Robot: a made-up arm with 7 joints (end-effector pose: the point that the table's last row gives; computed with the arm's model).
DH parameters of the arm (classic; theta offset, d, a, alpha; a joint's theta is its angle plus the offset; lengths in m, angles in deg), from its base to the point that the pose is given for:
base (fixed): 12.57 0 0.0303 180
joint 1: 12.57 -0.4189 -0.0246 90
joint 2: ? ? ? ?
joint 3: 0 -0.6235 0.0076 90
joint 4: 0 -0.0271 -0.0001 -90
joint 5: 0 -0.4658 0.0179 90
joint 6: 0 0.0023 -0.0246 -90
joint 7: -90 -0.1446 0.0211 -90
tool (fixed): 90 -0.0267 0 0
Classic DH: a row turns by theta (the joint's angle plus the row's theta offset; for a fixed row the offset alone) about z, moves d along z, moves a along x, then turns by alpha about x.
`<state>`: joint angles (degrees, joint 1 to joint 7).
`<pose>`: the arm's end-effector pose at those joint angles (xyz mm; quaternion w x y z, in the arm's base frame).
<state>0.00 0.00 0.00 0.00 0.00 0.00 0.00</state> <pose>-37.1 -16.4 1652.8 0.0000 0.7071 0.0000 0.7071</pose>
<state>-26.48 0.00 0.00 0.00 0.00 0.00 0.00</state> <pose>-19.9 -43.7 1652.8 0.1619 -0.6883 -0.1619 -0.6883</pose>
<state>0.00 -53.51 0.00 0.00 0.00 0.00 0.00</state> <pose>-1012.1 -16.4 1118.8 0.0000 0.3131 0.0000 0.9497</pose>
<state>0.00 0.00 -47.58 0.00 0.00 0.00 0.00</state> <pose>-26.0 -34.3 1652.8 0.2852 -0.6470 -0.2852 -0.6470</pose>
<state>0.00 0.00 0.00 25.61 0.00 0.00 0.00</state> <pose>230.0 -16.4 1607.3 0.0000 0.8462 0.0000 0.5328</pose>
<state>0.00 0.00 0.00 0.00 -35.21 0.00 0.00</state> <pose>-44.5 -39.9 1652.8 0.2139 -0.6740 -0.2139 -0.6740</pose>
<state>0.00 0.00 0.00 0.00 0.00 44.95 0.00</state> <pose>80.0 -16.4 1646.8 0.0000 0.9237 0.0000 0.3831</pose>
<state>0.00 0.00 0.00 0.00 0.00 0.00 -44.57</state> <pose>-44.3 -41.2 1652.8 0.2681 -0.6543 -0.2681 -0.6543</pose>
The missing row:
joint 2: 0 -0.0193 -0.0162 -90
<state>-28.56 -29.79 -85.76 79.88 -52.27 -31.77 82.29</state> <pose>-533.6 322.7 1146.4 0.0173 0.6321 0.5726 0.5219</pose>
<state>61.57 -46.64 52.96 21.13 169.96 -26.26 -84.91</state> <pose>-534.7 530.9 1316.5 0.4775 0.0257 -0.8744 -0.0820</pose>
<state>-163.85 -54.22 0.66 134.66 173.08 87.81 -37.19</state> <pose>88.3 67.0 1020.5 0.1100 -0.7531 -0.1506 -0.6309</pose>
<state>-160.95 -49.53 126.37 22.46 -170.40 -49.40 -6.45</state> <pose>1049.0 -96.7 907.3 0.9222 0.2770 0.2115 0.1679</pose>
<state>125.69 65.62 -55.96 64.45 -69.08 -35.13 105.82</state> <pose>-226.7 -977.2 488.9 0.2208 -0.5542 0.7884 0.1502</pose>
